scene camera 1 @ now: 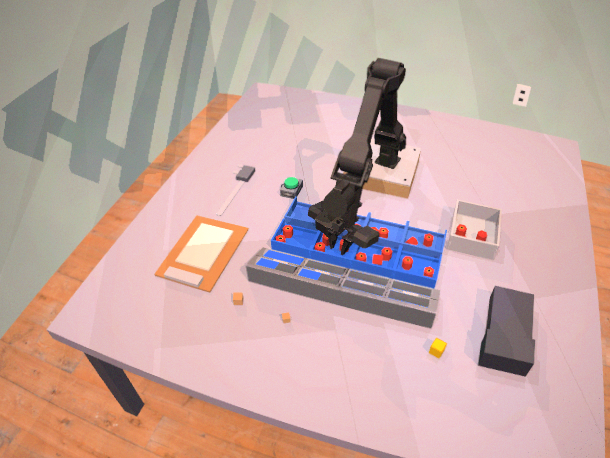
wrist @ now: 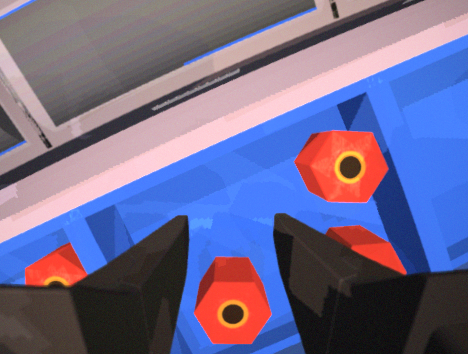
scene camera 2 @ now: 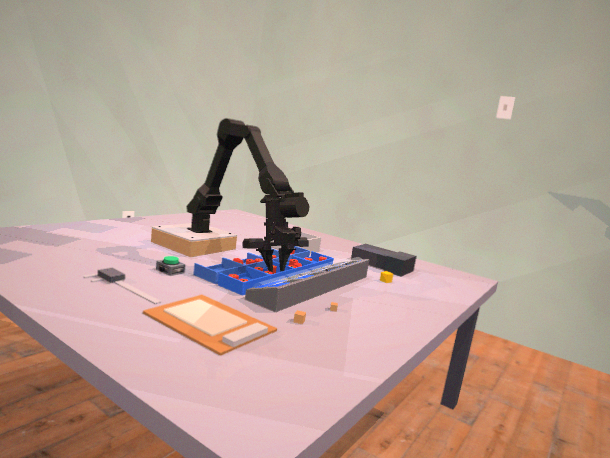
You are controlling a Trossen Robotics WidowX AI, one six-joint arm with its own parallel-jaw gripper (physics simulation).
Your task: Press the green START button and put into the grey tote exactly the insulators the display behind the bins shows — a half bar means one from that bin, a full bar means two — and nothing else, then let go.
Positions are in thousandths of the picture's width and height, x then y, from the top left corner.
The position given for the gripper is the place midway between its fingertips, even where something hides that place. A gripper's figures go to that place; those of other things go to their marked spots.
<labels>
The gripper (scene camera 1: 553, 549) is 1.26 m from the lens. A grey tote (scene camera 1: 781, 475) is 1.44 m from the lens.
</labels>
